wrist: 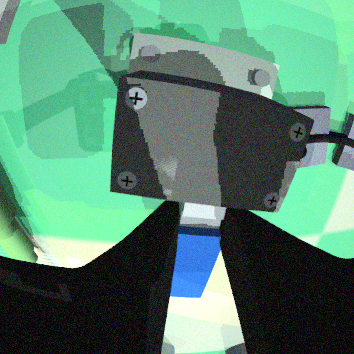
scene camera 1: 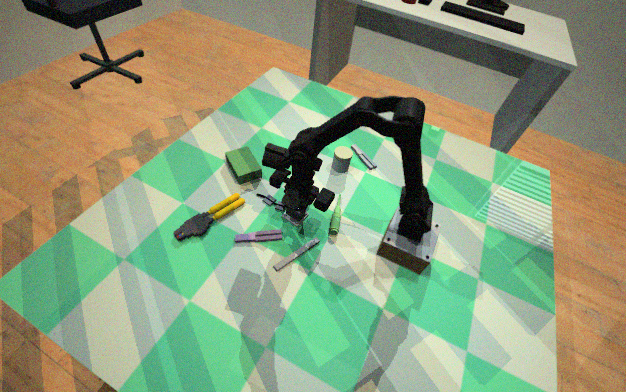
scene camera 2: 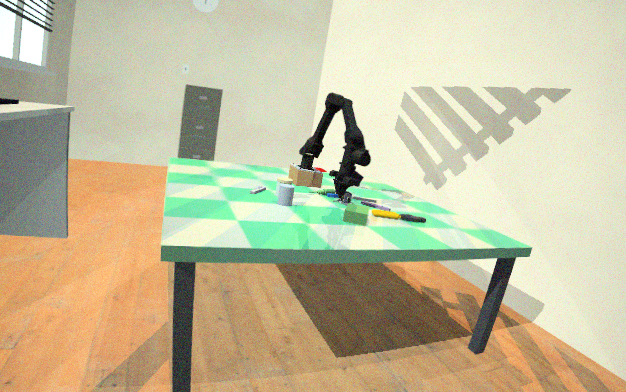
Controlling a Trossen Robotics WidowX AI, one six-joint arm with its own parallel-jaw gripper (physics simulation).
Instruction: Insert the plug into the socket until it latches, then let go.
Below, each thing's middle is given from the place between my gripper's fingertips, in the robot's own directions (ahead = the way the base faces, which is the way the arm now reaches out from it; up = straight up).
I see the blue plug point(wrist: 198, 237) 2 cm to the right of my hand and 1 cm above it. The rest, counted from my hand: green block point(scene camera 1: 243, 164): 24 cm ahead, 5 cm to the right; then socket point(wrist: 194, 122): 4 cm to the left; then yellow-handled pliers point(scene camera 1: 197, 225): 21 cm ahead, 16 cm to the left, 1 cm below.
